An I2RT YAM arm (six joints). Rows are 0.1 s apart.
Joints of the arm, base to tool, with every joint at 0 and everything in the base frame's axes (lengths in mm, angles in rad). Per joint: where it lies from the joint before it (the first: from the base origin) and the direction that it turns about. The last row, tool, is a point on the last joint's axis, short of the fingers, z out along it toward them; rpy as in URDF.
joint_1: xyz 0 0 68 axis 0 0 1
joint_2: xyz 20 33.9 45.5 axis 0 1 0
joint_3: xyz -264 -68.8 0 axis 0 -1 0
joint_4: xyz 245 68.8 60 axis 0 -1 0
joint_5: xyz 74 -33.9 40.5 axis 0 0 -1
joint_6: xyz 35.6 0 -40.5 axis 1 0 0
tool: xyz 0 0 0 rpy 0 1.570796 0
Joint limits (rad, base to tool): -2.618..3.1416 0..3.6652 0..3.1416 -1.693..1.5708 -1.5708..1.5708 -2.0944..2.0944
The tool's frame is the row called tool.
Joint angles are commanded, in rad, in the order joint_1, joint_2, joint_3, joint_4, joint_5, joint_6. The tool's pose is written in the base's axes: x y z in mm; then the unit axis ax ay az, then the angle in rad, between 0 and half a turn. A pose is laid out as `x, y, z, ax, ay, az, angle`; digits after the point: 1 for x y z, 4 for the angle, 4 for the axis.
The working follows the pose.
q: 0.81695 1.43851 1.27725 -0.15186 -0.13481 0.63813
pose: 229.6, 251.6, 361.4, -0.1218, 0.8739, 0.4707, 2.3141
Where each joint sits with the arm in this pose, in the base's axes (m; each line is computed from the numbers above, not from the rounded line before):
joint_1: 0.0000 0.0000 0.0680
joint_2: -0.0110 0.0378 0.1135
joint_3: 0.0153 -0.0347 0.3752
joint_4: 0.1372 0.1957 0.3951
joint_5: 0.2187 0.2329 0.4108
joint_6: 0.2296 0.2516 0.3614
the tool: 0.2296 0.2516 0.3614

